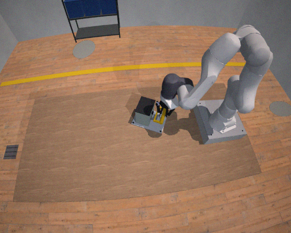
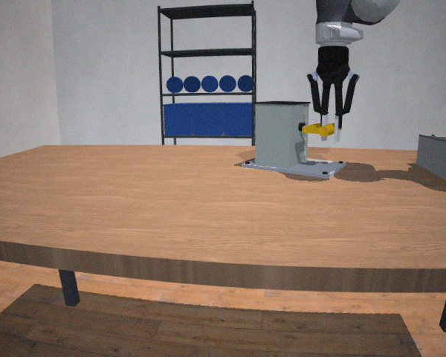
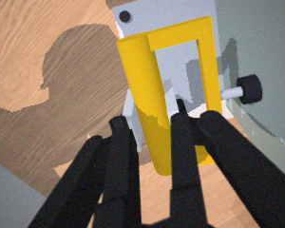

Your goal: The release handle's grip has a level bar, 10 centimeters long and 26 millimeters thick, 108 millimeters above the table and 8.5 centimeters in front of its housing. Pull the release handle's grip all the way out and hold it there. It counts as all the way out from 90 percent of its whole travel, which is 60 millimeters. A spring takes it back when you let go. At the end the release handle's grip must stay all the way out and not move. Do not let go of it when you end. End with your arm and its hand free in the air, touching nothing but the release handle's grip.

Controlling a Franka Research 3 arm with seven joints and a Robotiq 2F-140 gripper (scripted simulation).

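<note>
Now: the grey baseplate 8 cm ahead of my hand, 5 cm to the right of it and 10 cm below it.
</note>
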